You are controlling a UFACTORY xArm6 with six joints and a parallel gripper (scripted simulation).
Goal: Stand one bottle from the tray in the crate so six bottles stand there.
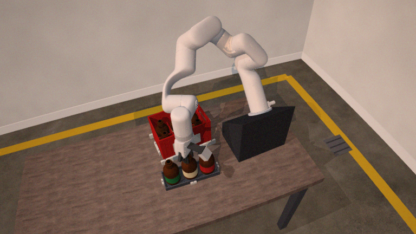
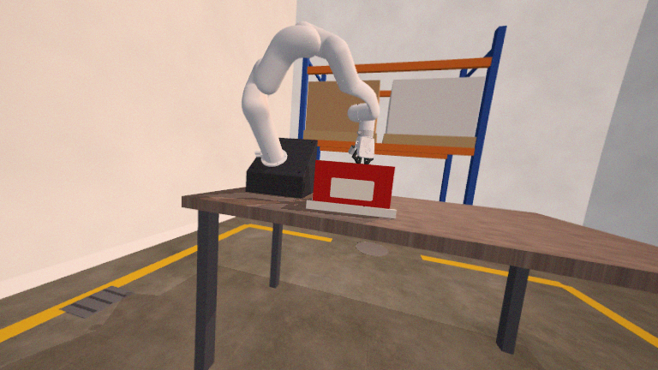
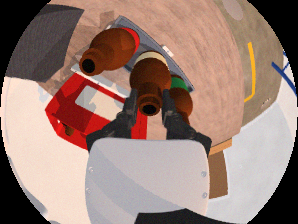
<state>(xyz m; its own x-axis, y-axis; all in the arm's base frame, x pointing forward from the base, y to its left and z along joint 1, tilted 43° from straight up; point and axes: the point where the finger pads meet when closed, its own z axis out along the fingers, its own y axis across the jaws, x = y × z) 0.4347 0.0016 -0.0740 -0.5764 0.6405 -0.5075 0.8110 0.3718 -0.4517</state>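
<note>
Now: hand 9 cm past the red-labelled bottle, 7 cm above it and 1 cm to the right of it. Also, from my hand: crate 22 cm to the right, 7 cm below, 5 cm behind; green-label bottle 9 cm ahead, 7 cm below, 2 cm to the right; grey tray 15 cm below.
</note>
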